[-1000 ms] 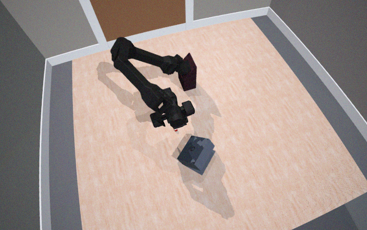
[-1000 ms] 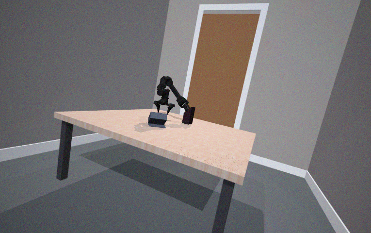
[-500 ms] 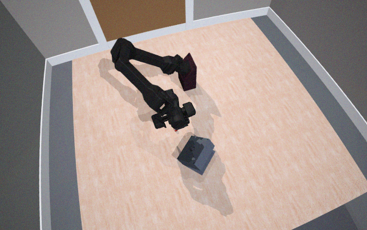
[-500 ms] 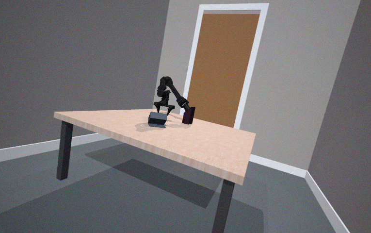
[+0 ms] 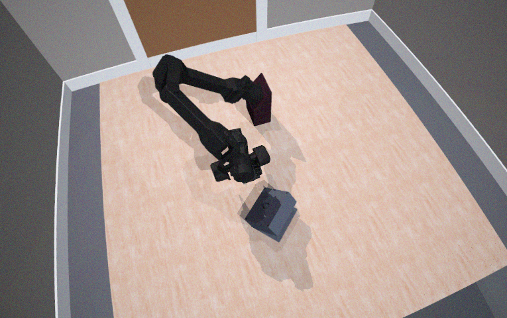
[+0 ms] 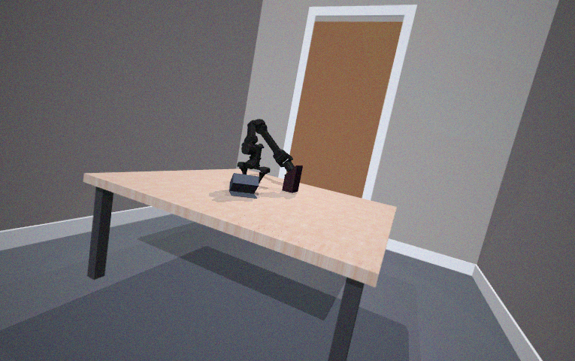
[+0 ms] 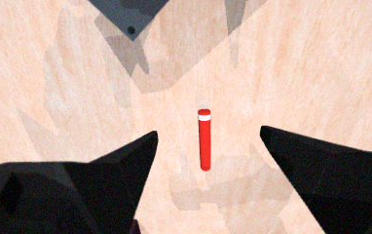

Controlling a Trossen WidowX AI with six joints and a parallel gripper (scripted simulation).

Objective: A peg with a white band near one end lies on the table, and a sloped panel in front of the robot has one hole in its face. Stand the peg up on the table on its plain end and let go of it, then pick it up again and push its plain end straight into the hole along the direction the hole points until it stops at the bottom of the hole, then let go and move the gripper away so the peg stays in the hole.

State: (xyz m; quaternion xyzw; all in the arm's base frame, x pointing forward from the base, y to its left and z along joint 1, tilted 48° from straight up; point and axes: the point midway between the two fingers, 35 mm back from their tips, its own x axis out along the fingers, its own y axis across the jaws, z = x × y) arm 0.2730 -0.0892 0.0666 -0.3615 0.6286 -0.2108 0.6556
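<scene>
Right now my gripper tip is 40 mm above the red peg and 10 mm past it. Round my gripper tip: sloped panel (150 mm ahead, 60 mm to the left, 10 mm above).
</scene>
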